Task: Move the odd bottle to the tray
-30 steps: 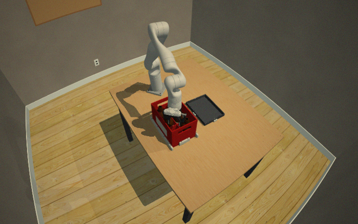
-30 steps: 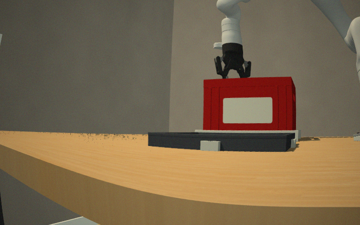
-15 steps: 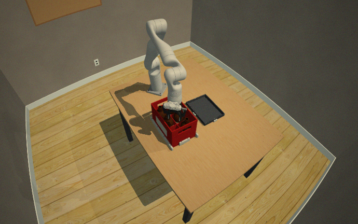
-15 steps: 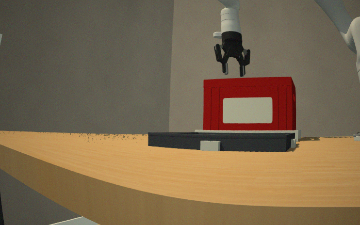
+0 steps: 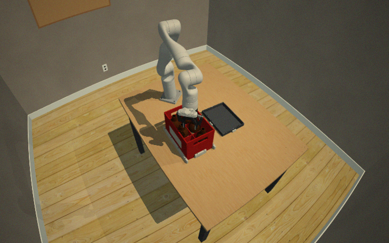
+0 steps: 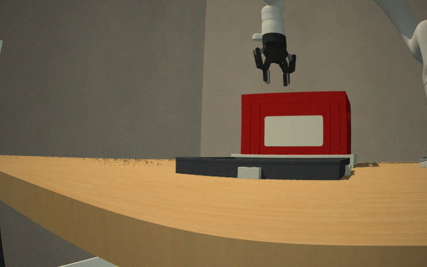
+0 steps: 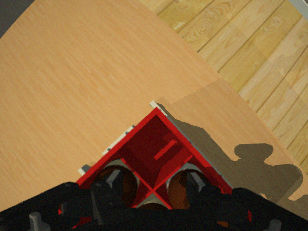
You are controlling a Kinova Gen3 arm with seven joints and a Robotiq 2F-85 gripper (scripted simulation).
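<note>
Now: hand 16 cm above the glass bottle, 9 cm to the right of it and 1 cm past it. Round my hand: dark grey tray 32 cm to the left, 23 cm below, 16 cm behind; then red crate 16 cm below, 9 cm behind, 3 cm to the left.
</note>
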